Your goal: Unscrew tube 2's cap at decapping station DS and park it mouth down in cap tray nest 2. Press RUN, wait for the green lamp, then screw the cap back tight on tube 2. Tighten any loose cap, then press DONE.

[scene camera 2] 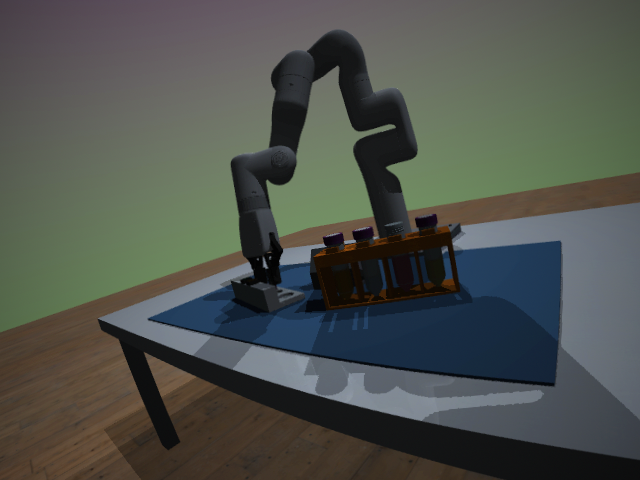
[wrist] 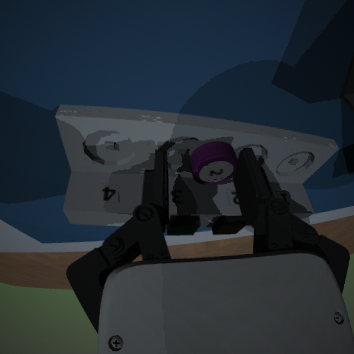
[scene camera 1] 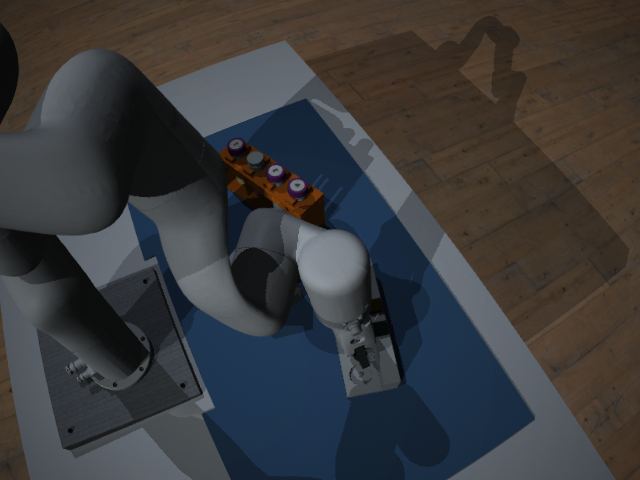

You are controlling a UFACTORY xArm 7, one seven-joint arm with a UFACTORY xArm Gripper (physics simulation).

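Seen in the pictures: gripper, fingertip midpoint: (wrist: 201, 163); arm's base, origin of the base link: (scene camera 1: 119, 356).
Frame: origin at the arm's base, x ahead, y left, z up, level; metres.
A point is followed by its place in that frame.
Observation:
A purple cap marked 2 (wrist: 214, 162) @[x 0.345, y -0.193, z 0.012 m] sits label side up and tilted on the grey cap tray (scene camera 1: 390, 365) @[x 0.361, y -0.284, z 0.031 m] (scene camera 2: 256, 296) @[x 0.433, y -0.162, z 0.012 m] (wrist: 82, 206) @[x 0.340, y -0.289, z 0.027 m], around nests 2 and 3; its exact seating is unclear. My gripper (scene camera 1: 361, 356) (scene camera 2: 267, 279) @[x 0.346, y -0.201, z 0.009 m] (wrist: 201, 163) @[x 0.346, y -0.201, z 0.009 m] is low over the tray, its fingers open on either side of the cap, with gaps in the wrist view. The orange rack (scene camera 1: 312, 202) @[x 0.426, y 0.006, z 0.080 m] (scene camera 2: 325, 283) @[x 0.440, y 0.013, z 0.030 m] holds tubes with purple caps and one tube with a bare pale top (scene camera 1: 255, 160) @[x 0.391, y 0.129, z 0.105 m] (scene camera 2: 394, 229) @[x 0.407, y 0.140, z 0.097 m]. RUN, DONE and their lamp do not show.
A dark green block (scene camera 1: 381, 328) @[x 0.386, y -0.229, z 0.039 m] (wrist: 183, 225) @[x 0.376, y -0.224, z 0.039 m] and an amber block (scene camera 1: 376, 305) @[x 0.405, y -0.194, z 0.039 m] (wrist: 228, 225) @[x 0.394, y -0.192, z 0.039 m] stand on the tray's edge. Part of a grey box (scene camera 2: 314, 266) @[x 0.325, y -0.080, z 0.035 m] shows behind the rack. The blue mat (scene camera 1: 258, 384) @[x 0.182, y -0.174, z -0.014 m] (scene camera 2: 465, 335) @[x 0.546, y 0.247, z -0.014 m] lies under the rack and tray.

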